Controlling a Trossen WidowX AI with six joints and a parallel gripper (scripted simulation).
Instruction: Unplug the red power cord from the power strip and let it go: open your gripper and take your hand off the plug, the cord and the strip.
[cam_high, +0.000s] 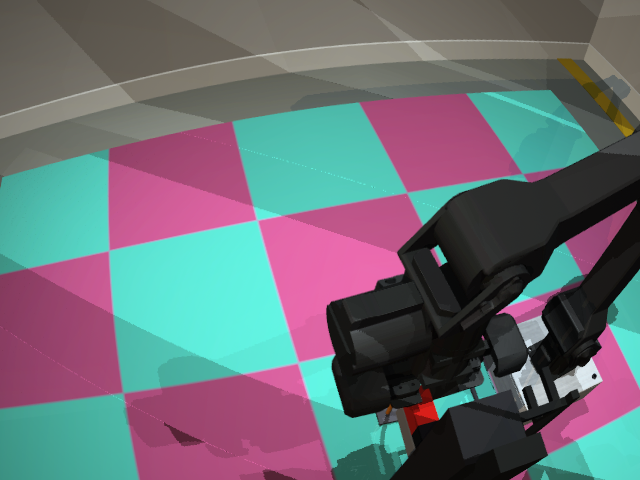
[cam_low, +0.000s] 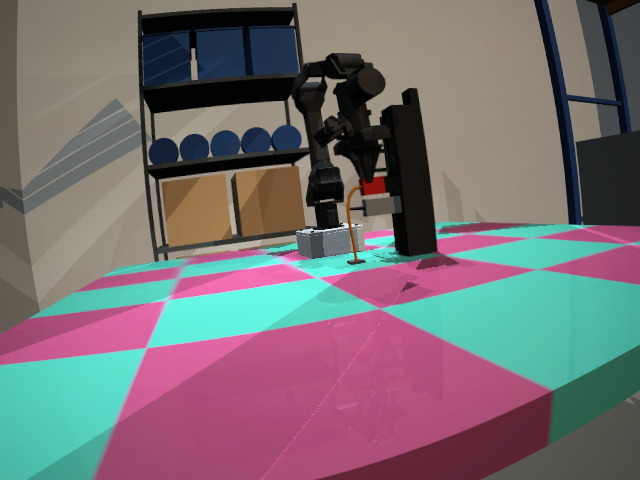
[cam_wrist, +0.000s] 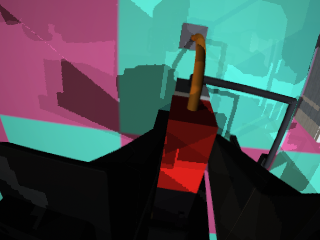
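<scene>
The black power strip lies 20 mm ahead of my gripper tip and 100 mm to the left of it. From my gripper tip the other things lie so: red plug: 30 mm to the left.
</scene>
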